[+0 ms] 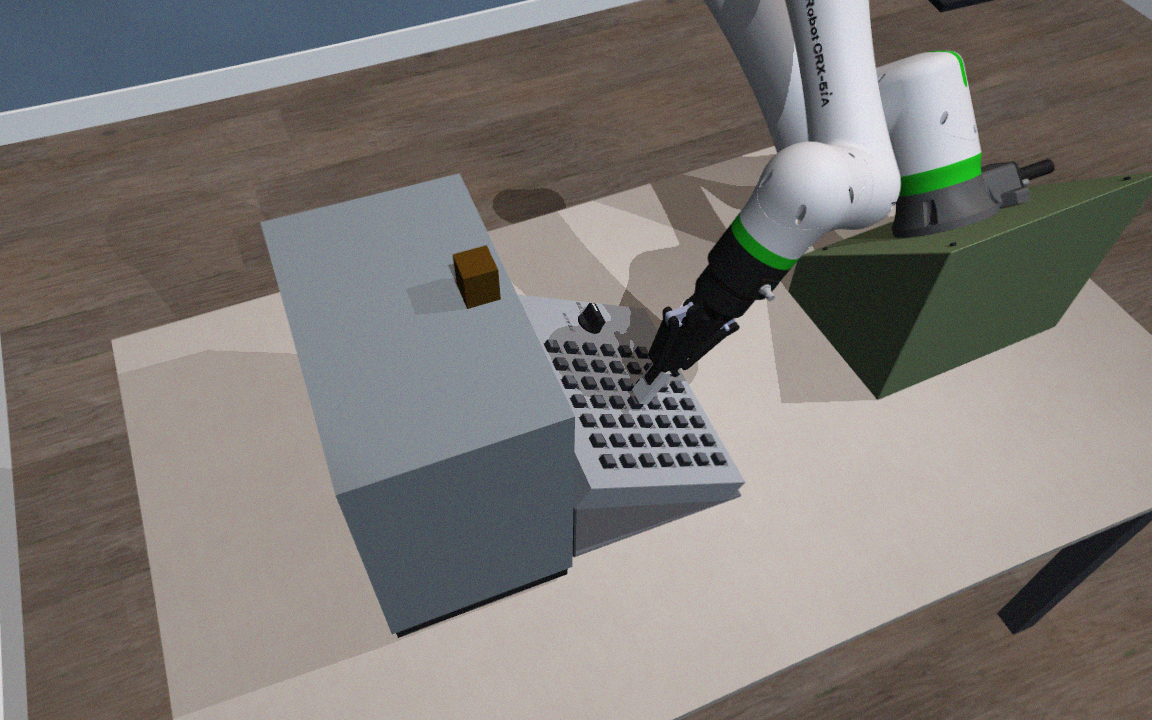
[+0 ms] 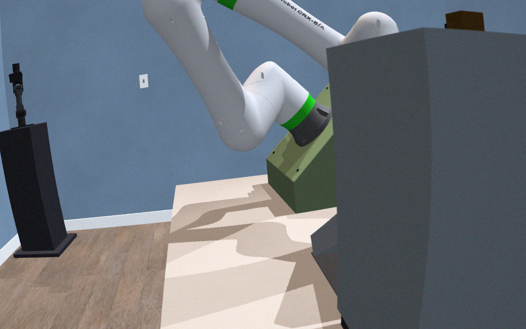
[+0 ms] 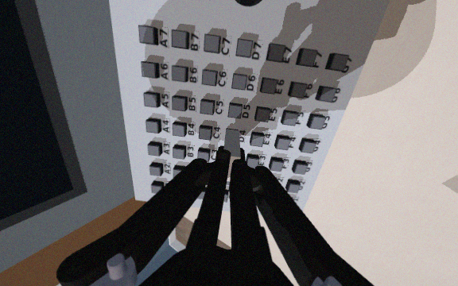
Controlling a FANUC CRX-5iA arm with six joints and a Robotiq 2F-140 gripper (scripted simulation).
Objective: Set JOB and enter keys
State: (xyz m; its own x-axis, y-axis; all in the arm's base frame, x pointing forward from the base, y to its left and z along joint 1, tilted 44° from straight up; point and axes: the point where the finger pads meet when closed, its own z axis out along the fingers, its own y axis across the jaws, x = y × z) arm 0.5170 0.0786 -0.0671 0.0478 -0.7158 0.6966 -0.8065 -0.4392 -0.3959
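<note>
My gripper is now 5 cm short of the C5 key, 3 cm to the left of it and 2 cm above it. Round my hand: selector knob 16 cm to the right, 3 cm below, 3 cm ahead.
</note>
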